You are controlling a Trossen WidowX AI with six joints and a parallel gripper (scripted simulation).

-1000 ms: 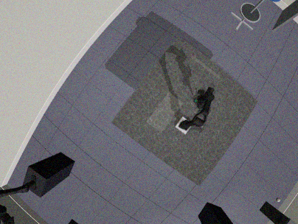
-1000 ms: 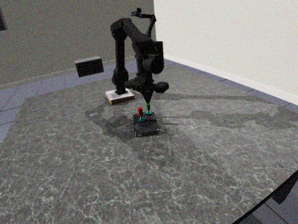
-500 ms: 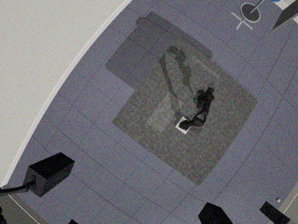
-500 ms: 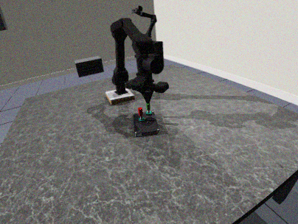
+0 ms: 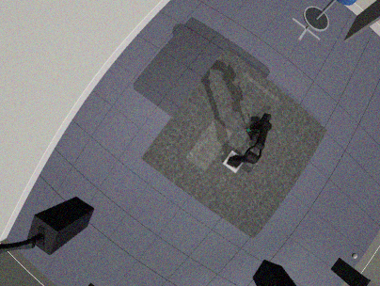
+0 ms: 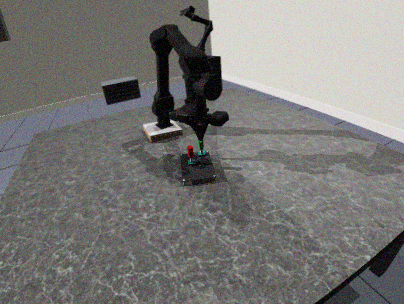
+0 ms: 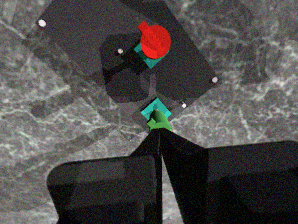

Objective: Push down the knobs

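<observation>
My gripper tip is 10 mm above the green knob. From my gripper tip the other things lie so: red knob 60 mm to the right, 30 mm ahead, 10 mm below.
</observation>
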